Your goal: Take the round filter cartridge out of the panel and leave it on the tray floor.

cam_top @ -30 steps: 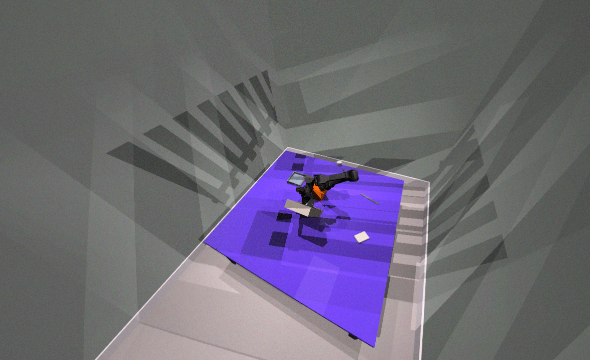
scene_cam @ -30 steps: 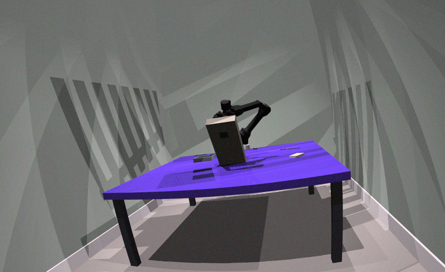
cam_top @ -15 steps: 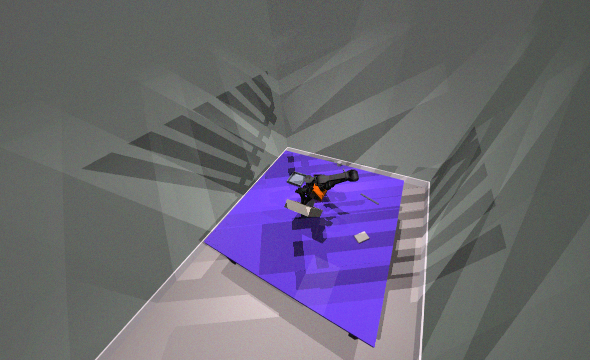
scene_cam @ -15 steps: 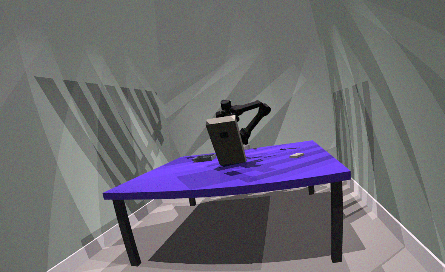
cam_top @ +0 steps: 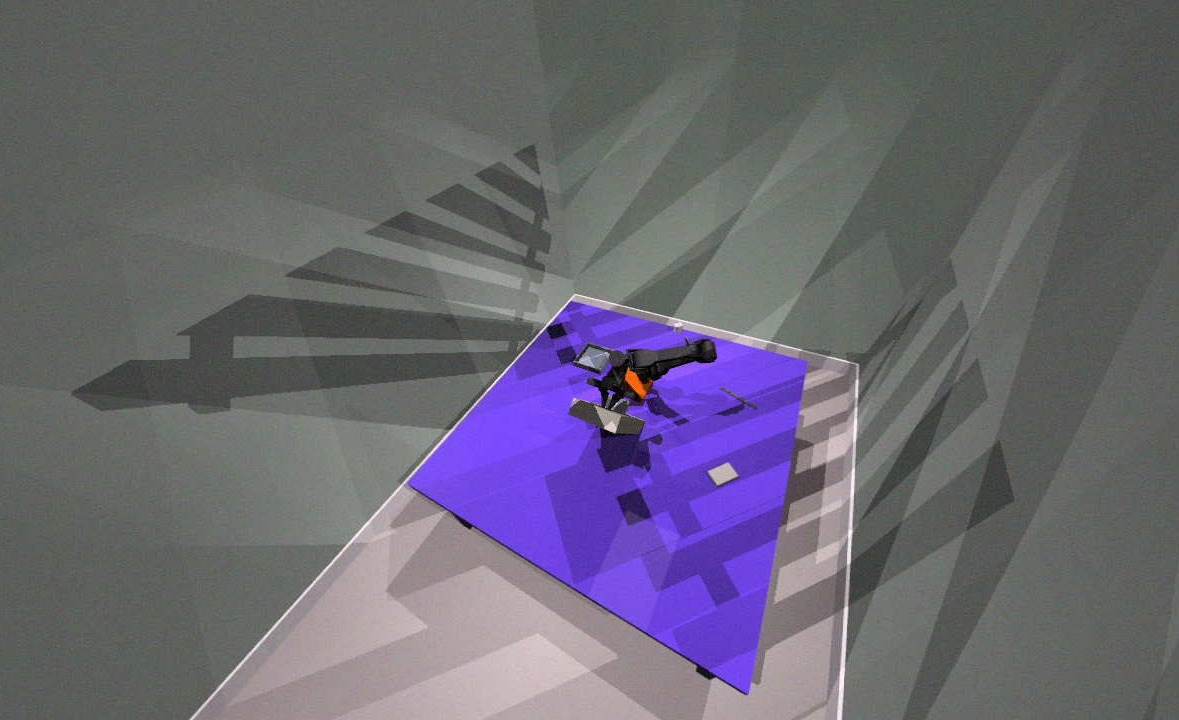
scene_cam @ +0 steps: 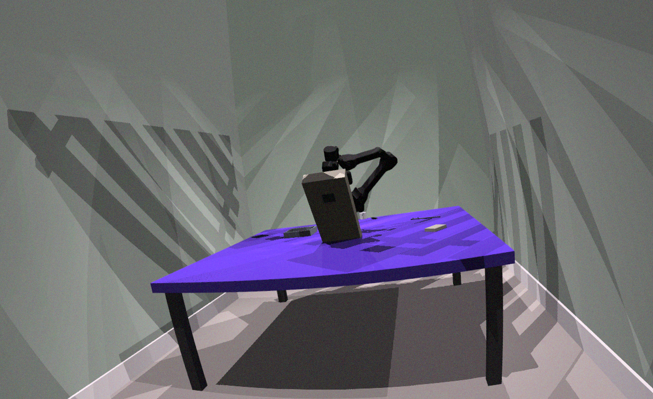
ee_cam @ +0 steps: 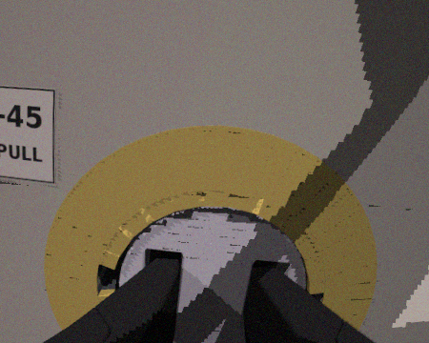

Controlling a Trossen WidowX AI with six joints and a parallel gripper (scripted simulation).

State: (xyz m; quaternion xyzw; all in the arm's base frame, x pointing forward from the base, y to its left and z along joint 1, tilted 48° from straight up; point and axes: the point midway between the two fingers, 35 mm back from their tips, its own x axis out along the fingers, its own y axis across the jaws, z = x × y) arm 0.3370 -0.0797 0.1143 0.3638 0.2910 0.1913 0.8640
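My gripper tip is now 4 cm past the beige service panel and 8 cm above it. From my gripper tip the other things lie so: pale grey filter cartridge 1 cm ahead, 1 cm below; white flat block 11 cm behind, 43 cm to the left, 23 cm below; dark shallow tray 38 cm behind, 32 cm to the right, 22 cm below.
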